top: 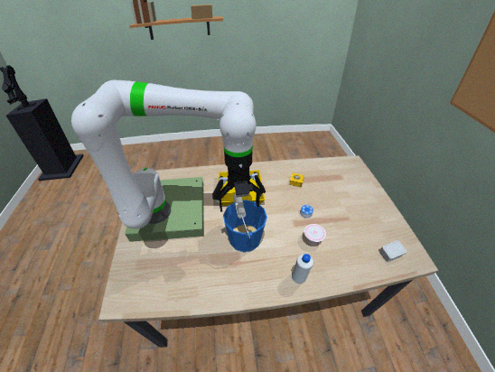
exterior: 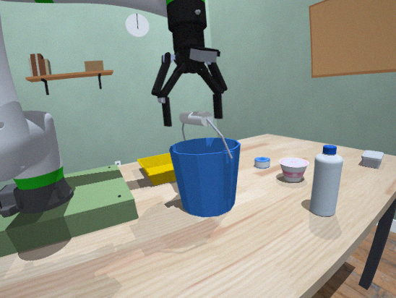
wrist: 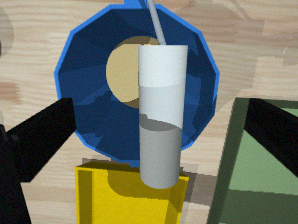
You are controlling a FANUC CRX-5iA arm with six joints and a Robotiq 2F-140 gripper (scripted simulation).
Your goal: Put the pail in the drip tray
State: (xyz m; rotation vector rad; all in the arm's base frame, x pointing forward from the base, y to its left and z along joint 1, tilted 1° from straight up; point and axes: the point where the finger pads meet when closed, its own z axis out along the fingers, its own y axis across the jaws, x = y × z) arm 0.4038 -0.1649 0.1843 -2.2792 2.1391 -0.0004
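My hand is 100 mm above the blue pail and 20 mm short of it. Round my hand: white bottle (230 mm to the right, 230 mm ahead, 160 mm below); then yellow drip tray (320 mm to the left, 230 mm below, 40 mm ahead); then grey box (710 mm ahead, 220 mm below, 200 mm to the right).
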